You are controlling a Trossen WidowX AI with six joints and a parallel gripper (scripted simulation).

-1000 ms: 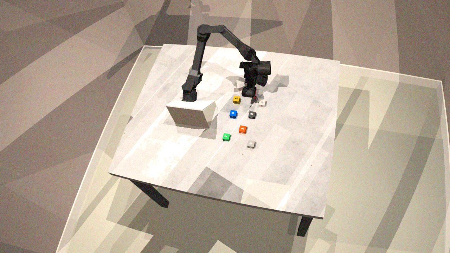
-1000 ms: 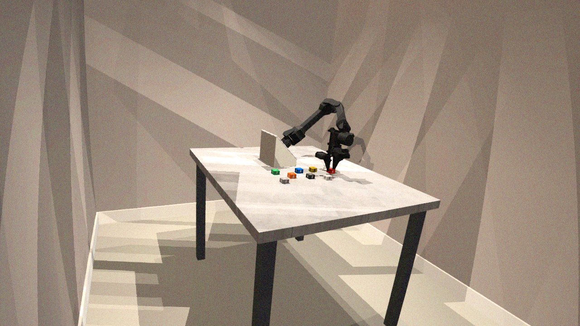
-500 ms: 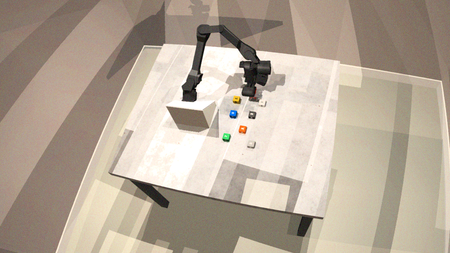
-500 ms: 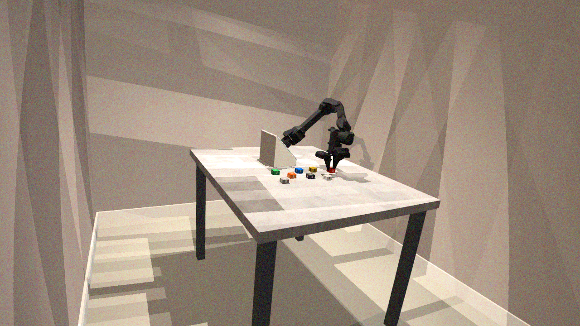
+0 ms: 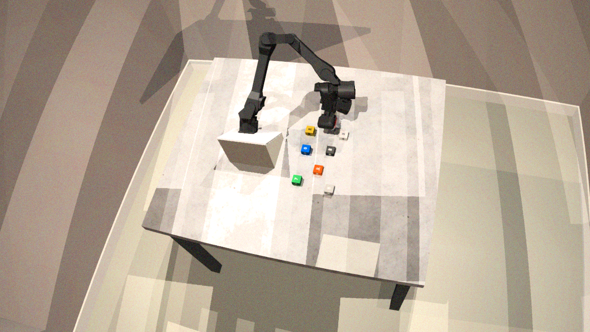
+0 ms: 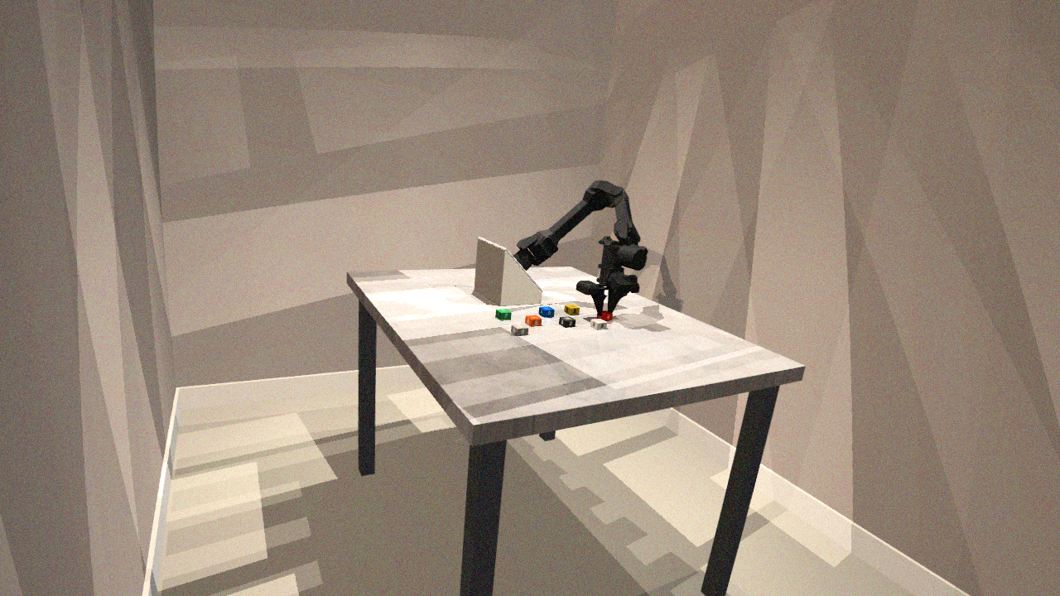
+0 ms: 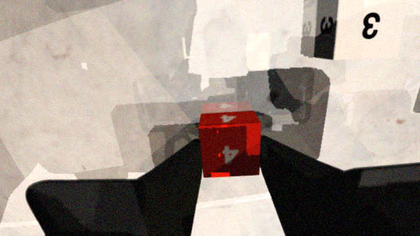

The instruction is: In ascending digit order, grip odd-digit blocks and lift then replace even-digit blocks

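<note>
Right now my gripper tip is right at the red 4 block. Also, from my gripper tip: white 3 block: 60 mm ahead, 70 mm to the right; yellow block: 80 mm behind, 60 mm to the right; dark grey 2 block: 10 mm ahead, 140 mm to the right.
</note>
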